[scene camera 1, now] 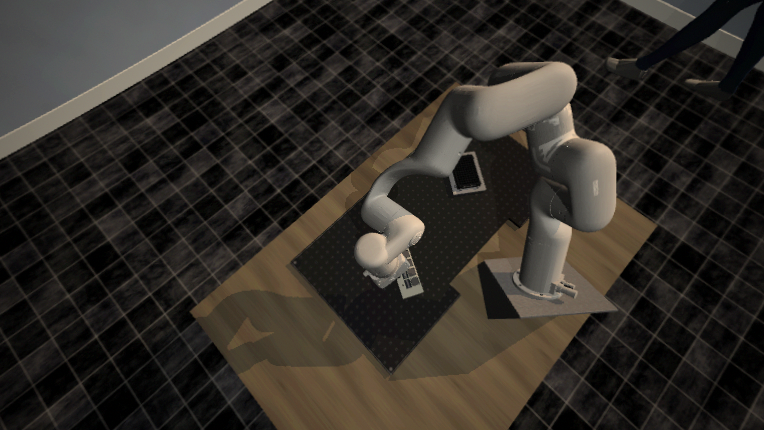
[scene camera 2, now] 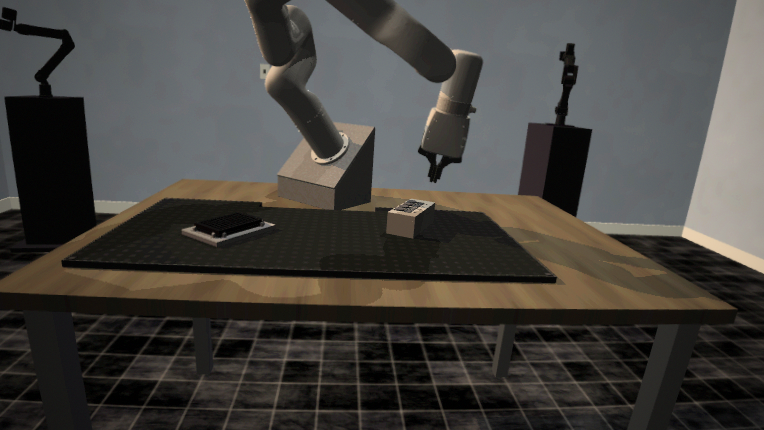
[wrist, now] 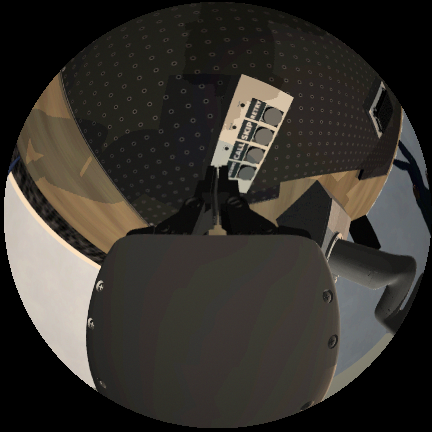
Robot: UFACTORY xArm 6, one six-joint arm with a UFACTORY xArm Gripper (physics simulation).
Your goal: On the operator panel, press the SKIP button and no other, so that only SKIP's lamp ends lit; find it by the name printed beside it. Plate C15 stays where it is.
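Places are measured from the arm's base along level axes (x back, y right, z up), in metres.
Pixels of known places: gripper, fingertip midpoint: (scene camera 2: 432, 180) (wrist: 218, 180); arm's base, origin of the base link: (scene camera 1: 537, 284) (scene camera 2: 331, 149) (wrist: 331, 253).
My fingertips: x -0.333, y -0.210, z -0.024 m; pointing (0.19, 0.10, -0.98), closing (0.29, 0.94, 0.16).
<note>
Ahead of a thing's pixels: the offset from my fingertips to its top centre. Level surfaces: height alone.
The operator panel {dz -0.066, dx +0.011, dy +0.041 m} (scene camera 1: 410, 292) (scene camera 2: 402, 223) (wrist: 260, 88) is a pale box on the black board. In the wrist view the round grey SKIP button {dz -0.066, dx +0.010, dy +0.065 m} (wrist: 264, 135) is beside its printed name, between the RETRY button {dz -0.066, dx -0.015, dy +0.082 m} (wrist: 272, 116) and the CALL button {dz -0.066, dx +0.034, dy +0.047 m} (wrist: 255, 154). A fourth button {dz -0.066, dx +0.058, dy +0.029 m} (wrist: 247, 172) is at the near end; its name is partly hidden. The visible lamps are small dark dots; none looks lit. My gripper (scene camera 2: 434, 178) (wrist: 218, 180) is shut and empty, above the panel and apart from it. In scene camera 1 the arm hides the fingers.
A black plate {dz -0.096, dx -0.016, dy +0.475 m} (scene camera 1: 467, 172) (scene camera 2: 228, 223) (wrist: 384, 104) sits on a white-edged base on the black board {dz -0.122 m} (scene camera 1: 342, 299) (scene camera 2: 310, 261); no name is readable on it. The arm's wedge-shaped base (scene camera 1: 582, 301) (scene camera 2: 305, 188) stands on the wooden table {dz -0.135 m} (scene camera 1: 320, 395) (scene camera 2: 630, 293).
</note>
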